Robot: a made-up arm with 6 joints. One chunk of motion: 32 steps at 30 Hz.
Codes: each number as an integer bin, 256 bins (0 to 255) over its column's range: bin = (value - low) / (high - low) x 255, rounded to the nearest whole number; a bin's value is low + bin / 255 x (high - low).
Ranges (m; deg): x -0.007..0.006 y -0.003..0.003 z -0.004..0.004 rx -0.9..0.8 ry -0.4..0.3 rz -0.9..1
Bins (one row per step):
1: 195 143 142 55 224 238
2: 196 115 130 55 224 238
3: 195 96 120 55 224 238
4: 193 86 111 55 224 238
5: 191 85 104 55 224 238
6: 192 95 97 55 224 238
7: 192 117 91 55 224 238
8: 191 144 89 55 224 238
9: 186 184 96 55 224 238
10: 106 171 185 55 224 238
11: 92 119 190 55 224 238
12: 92 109 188 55 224 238
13: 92 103 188 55 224 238
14: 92 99 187 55 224 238
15: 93 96 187 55 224 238
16: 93 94 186 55 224 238
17: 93 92 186 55 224 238
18: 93 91 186 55 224 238
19: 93 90 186 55 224 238
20: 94 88 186 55 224 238
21: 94 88 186 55 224 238
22: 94 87 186 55 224 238
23: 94 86 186 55 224 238
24: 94 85 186 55 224 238
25: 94 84 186 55 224 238
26: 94 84 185 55 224 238
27: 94 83 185 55 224 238
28: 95 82 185 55 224 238
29: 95 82 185 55 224 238
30: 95 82 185 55 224 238
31: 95 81 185 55 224 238
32: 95 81 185 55 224 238
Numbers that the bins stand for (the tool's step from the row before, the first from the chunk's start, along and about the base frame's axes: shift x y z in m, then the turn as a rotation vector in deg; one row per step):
1: 0.00294 0.00036 0.00045 -0.533 0.215 0.873
2: 0.00299 -0.00029 0.00008 -0.533 0.215 0.873
3: 0.00294 -0.00074 -0.00024 -0.533 0.215 0.873
4: 0.00284 -0.00098 -0.00052 -0.533 0.215 0.873
5: 0.00274 -0.00100 -0.00074 -0.533 0.215 0.873
6: 0.00279 -0.00076 -0.00096 -0.533 0.215 0.873
7: 0.00279 -0.00025 -0.00115 -0.533 0.215 0.873
8: 0.00274 0.00039 -0.00121 -0.533 0.215 0.873
9: 0.00248 0.00133 -0.00099 -0.533 0.215 0.873
10: -0.00160 0.00102 0.00180 -0.533 0.215 0.873
11: -0.00231 -0.00020 0.00196 -0.533 0.215 0.873
12: -0.00231 -0.00044 0.00190 -0.533 0.215 0.873
13: -0.00231 -0.00058 0.00190 -0.533 0.215 0.873
14: -0.00231 -0.00067 0.00187 -0.533 0.215 0.873
15: -0.00226 -0.00074 0.00187 -0.533 0.215 0.873
16: -0.00226 -0.00079 0.00184 -0.533 0.215 0.873
17: -0.00226 -0.00084 0.00184 -0.533 0.215 0.873
18: -0.00226 -0.00086 0.00184 -0.533 0.215 0.873
19: -0.00226 -0.00088 0.00184 -0.533 0.215 0.873
20: -0.00221 -0.00093 0.00184 -0.533 0.215 0.873
21: -0.00221 -0.00093 0.00184 -0.533 0.215 0.873
22: -0.00221 -0.00095 0.00184 -0.533 0.215 0.873
23: -0.00221 -0.00098 0.00184 -0.533 0.215 0.873
24: -0.00221 -0.00100 0.00184 -0.533 0.215 0.873
25: -0.00221 -0.00102 0.00184 -0.533 0.215 0.873
26: -0.00221 -0.00102 0.00180 -0.533 0.215 0.873
27: -0.00221 -0.00105 0.00180 -0.533 0.215 0.873
28: -0.00216 -0.00107 0.00180 -0.533 0.215 0.873
29: -0.00216 -0.00107 0.00180 -0.533 0.215 0.873
30: -0.00216 -0.00107 0.00180 -0.533 0.215 0.873
31: -0.00216 -0.00109 0.00180 -0.533 0.215 0.873
32: -0.00216 -0.00109 0.00180 -0.533 0.215 0.873

